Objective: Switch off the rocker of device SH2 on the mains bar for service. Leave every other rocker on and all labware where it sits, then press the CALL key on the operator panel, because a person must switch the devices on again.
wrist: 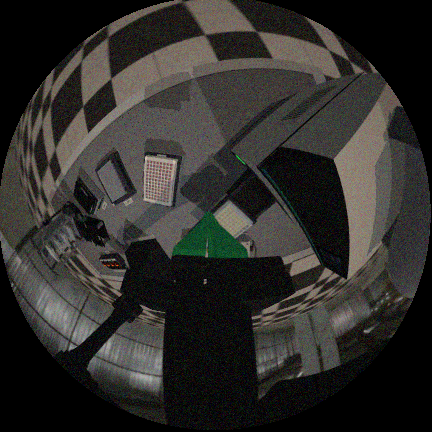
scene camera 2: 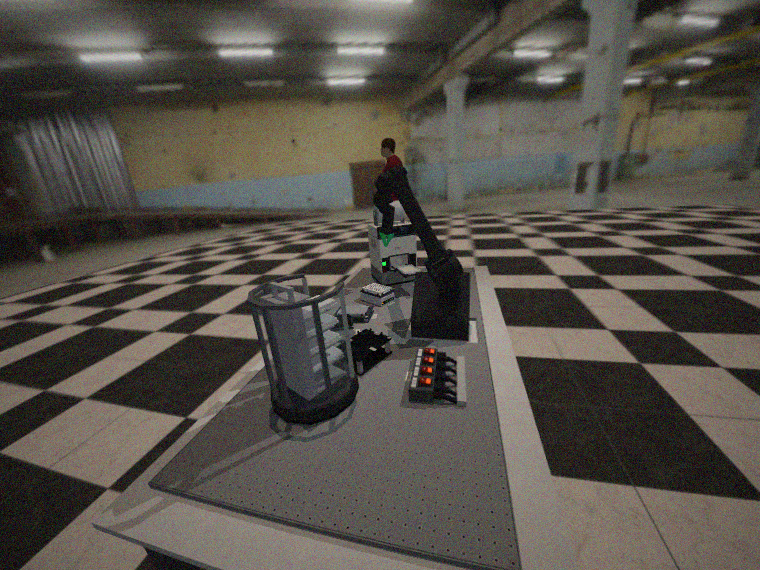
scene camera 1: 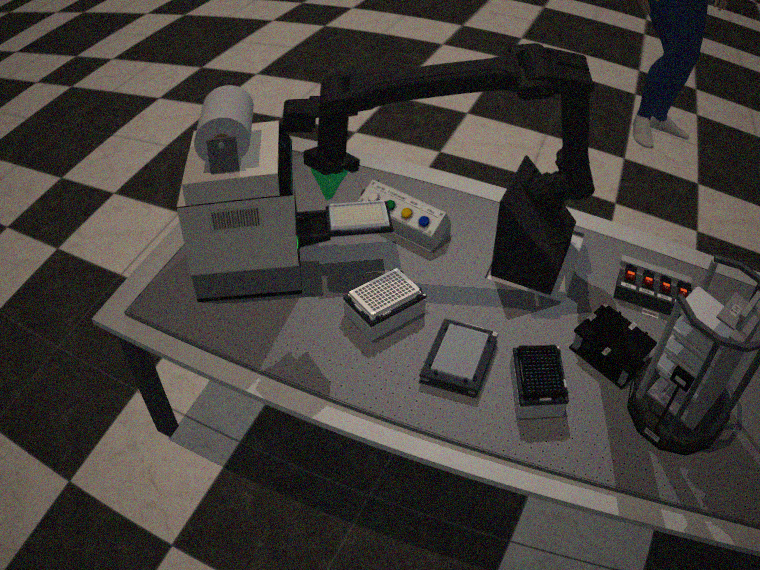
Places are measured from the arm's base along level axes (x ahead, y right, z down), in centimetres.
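Pixels of known places: gripper, fingertip midpoint: (wrist: pixel 207 215) (scene camera 2: pixel 385 246) (scene camera 1: pixel 328 199); arm's base, origin of the base link: (scene camera 2: pixel 449 290) (scene camera 1: pixel 539 196).
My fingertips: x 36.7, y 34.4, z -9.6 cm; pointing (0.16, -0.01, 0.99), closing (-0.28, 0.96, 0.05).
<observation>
For each thing: its top centre in the pictures, then the offset to it from my fingertips. "pt": a spot on its surface instead.
- operator panel, surface spot: (scene camera 1: pixel 435 234) pt dx -22.8, dy -13.9, dz +20.2 cm
- green key, surface spot: (scene camera 1: pixel 390 204) pt dx -24.9, dy -0.8, dz +17.7 cm
- yellow key, surface spot: (scene camera 1: pixel 407 212) pt dx -24.1, dy -5.8, dz +17.6 cm
- blue key, surface spot: (scene camera 1: pixel 423 221) pt dx -23.1, dy -10.5, dz +17.8 cm
- boxy instrument, middle of its top: (scene camera 1: pixel 228 99) (scene camera 2: pixel 388 201) dx +3.7, dy +21.4, dz -21.0 cm
- pale plate, middle of its top: (scene camera 1: pixel 358 212) (wrist: pixel 221 230) (scene camera 2: pixel 408 268) dx -11.7, dy +0.2, dz +11.5 cm
- white well plate, middle of its top: (scene camera 1: pixel 384 290) (wrist: pixel 157 181) (scene camera 2: pixel 376 287) dx +1.6, dy -13.8, dz +17.7 cm
- grey-topped plate, middle of its top: (scene camera 1: pixel 460 350) (wrist: pixel 110 181) (scene camera 2: pixel 353 309) dx +6.1, dy -33.7, dz +21.2 cm
- black rack, middle of its top: (scene camera 1: pixel 542 369) (scene camera 2: pixel 334 320) (wrist: pixel 81 198) dx +5.9, dy -51.2, dz +17.7 cm
- black holder, middle of its top: (scene camera 1: pixel 618 331) (scene camera 2: pixel 362 338) (wrist: pixel 87 236) dx -11.1, dy -63.6, dz +17.0 cm
The mains bar (scene camera 1: pixel 644 298) (scene camera 2: pixel 422 392) (wrist: pixel 112 261) stands right of the arm base in scene view 1. Its several rockers glow orange; the device labels, SH2 included, are too small to read. The operator panel (scene camera 1: pixel 435 234) stands at the back, left of the arm base in that view, with a green key (scene camera 1: pixel 390 204), a yellow key (scene camera 1: pixel 407 212) and a blue key (scene camera 1: pixel 423 221); its lettering is illegible. My gripper (scene camera 1: pixel 329 195) (scene camera 2: pixel 386 244) (wrist: pixel 207 215) is shut and empty, its green fingers pointing down high above the table, near the panel's left end and far from the mains bar.
A boxy instrument (scene camera 1: pixel 245 248) (wrist: pixel 300 132) holds out a pale plate (scene camera 1: pixel 358 216) (wrist: pixel 233 218). A white well plate (scene camera 1: pixel 384 293) (wrist: pixel 160 180), grey-topped plate (scene camera 1: pixel 461 350), black rack (scene camera 1: pixel 540 371), black holder (scene camera 1: pixel 613 340) and caged carousel (scene camera 1: pixel 675 436) (scene camera 2: pixel 316 409) stand on the table.
</observation>
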